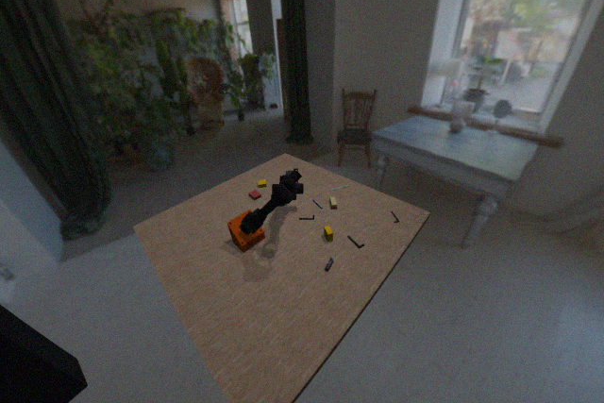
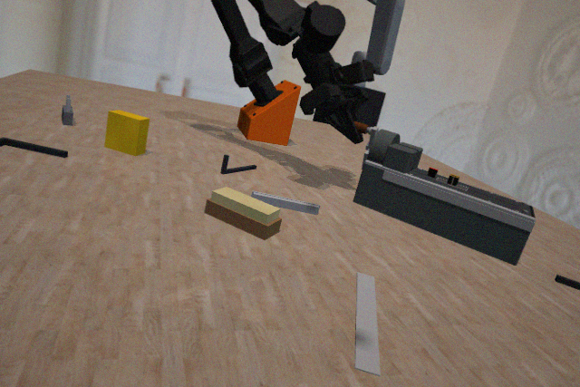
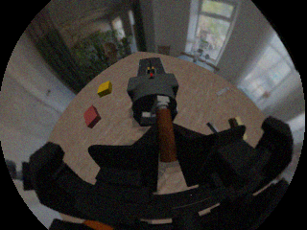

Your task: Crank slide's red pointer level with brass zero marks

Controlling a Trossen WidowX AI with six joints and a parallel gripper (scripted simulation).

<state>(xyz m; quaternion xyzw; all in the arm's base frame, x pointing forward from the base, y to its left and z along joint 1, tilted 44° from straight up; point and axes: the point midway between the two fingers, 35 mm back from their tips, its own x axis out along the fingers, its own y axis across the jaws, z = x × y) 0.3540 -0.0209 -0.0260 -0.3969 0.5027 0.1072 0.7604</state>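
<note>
My gripper tip is 100 mm short of the red pointer, 80 mm to the right of it and 10 mm above it. The rest, counted from my gripper tip: brown crank handle 30 mm above, 10 mm to the right, 10 mm behind; red block 250 mm to the left, 80 mm below, 70 mm behind; grey bar 160 mm to the right, 90 mm below, 80 mm ahead.
</note>
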